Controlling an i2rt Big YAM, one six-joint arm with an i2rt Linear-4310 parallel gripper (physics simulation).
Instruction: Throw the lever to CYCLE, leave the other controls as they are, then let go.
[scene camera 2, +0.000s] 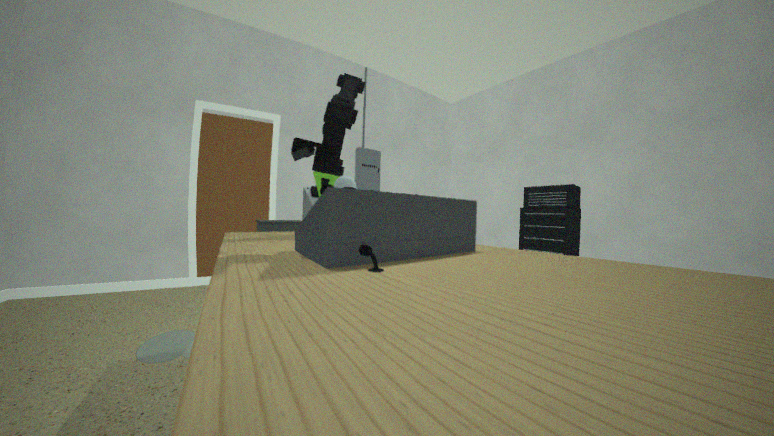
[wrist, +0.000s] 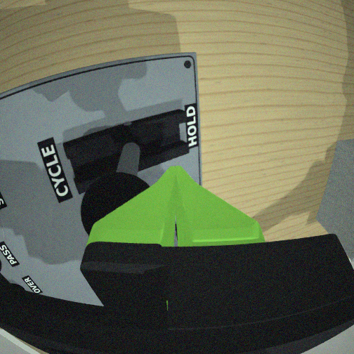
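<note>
The lever (wrist: 129, 157) has a grey stem and a round black knob (wrist: 107, 200). In the wrist view it rises from near the middle of a black slot between the CYCLE label (wrist: 55, 170) and the HOLD label (wrist: 192, 126). The slot is in the grey control box (scene camera 2: 389, 224) (wrist: 162, 82). My gripper (scene camera 2: 322, 193) (wrist: 175, 175) is shut and empty, its green fingertips together. It is on the HOLD side of the knob, and the left finger hides the knob's right edge. Whether they touch I cannot tell. In the scene view dark shapes at the fingers are hard to tell apart.
The PASS (wrist: 8, 254) and OVER (wrist: 32, 284) labels show at the wrist view's lower left. A pale dome (scene camera 2: 345, 183) rises above the box. A small black stand (scene camera 2: 373, 262) is on the wooden table (scene camera 2: 433, 346) before the box. A black tool chest (scene camera 2: 550, 220) stands behind.
</note>
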